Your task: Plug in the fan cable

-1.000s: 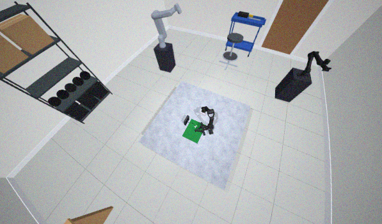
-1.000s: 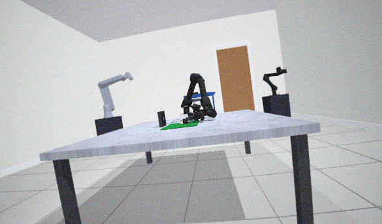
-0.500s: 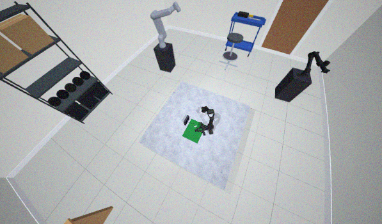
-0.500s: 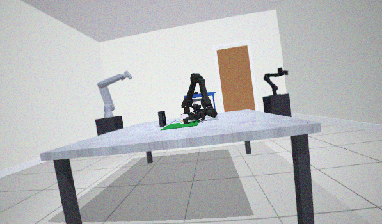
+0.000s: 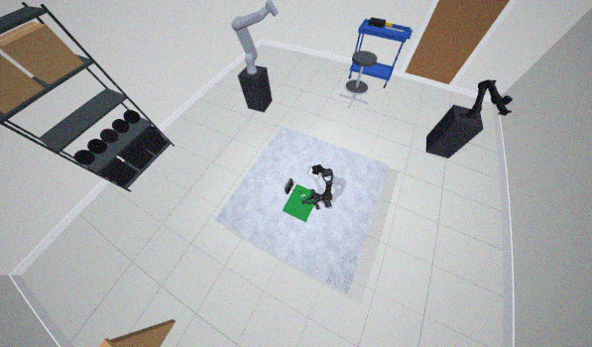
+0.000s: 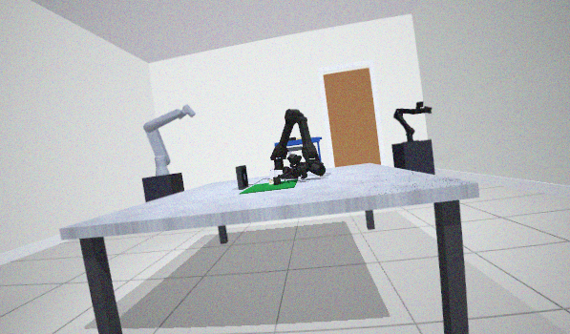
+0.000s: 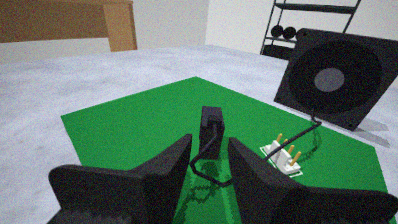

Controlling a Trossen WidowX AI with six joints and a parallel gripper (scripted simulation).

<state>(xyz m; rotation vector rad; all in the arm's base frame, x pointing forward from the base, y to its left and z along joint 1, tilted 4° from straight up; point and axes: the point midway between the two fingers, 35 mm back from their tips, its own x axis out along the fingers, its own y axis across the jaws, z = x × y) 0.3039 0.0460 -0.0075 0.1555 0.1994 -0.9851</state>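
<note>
My gripper tip is 1 cm short of the black fan plug, 2 cm to the left of it and 1 cm above it. From my gripper tip the other things lie so: black fan 8 cm behind, 20 cm to the right, 3 cm above; then green board 1 cm ahead, 5 cm to the right, 5 cm below.
</note>
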